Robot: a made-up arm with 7 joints.
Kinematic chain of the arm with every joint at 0, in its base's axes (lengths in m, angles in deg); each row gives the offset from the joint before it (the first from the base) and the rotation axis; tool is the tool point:
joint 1: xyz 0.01 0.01 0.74 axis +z
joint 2: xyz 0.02 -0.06 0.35 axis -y
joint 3: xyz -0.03 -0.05 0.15 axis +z
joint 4: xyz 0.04 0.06 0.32 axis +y
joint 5: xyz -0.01 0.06 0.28 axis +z
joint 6: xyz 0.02 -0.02 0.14 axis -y
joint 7: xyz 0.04 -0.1 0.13 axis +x
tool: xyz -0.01 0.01 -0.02
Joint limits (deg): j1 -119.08..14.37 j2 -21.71..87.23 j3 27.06..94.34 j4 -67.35..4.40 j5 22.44..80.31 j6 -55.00..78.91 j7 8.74..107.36
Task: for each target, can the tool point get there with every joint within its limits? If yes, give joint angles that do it. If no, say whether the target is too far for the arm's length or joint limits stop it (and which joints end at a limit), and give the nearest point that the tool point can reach.
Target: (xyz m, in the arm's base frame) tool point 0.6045 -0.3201 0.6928
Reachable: no: joint limits stop it (at a limit: joint 1, joint 2, joint 3, joint 4, joint 5, joint 6, joint 7) | nearest point 0.3922 -0.4475 1.6216 | short by 0.961 m
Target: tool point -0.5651 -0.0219 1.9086
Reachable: yes | joints -8.01 29.12 42.06 -18.45 56.09 29.14 21.17
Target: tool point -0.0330 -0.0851 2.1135
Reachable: yes | joints -36.32 -5.81 52.05 -15.72 39.11 9.89 52.58
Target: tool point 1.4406 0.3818 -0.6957
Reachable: no: too far | nearest point 0.3422 0.7026 0.6613 | short by 1.775 m
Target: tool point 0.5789 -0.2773 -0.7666
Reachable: no: too far | nearest point 0.3379 0.7063 0.6578 | short by 1.748 m
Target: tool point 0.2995 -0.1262 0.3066
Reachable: no: joint limits stop it (at a limit: joint 1, joint 2, joint 3, joint 4, joint 5, joint 6) | nearest point 0.3348 0.6948 0.6691 | short by 0.898 m
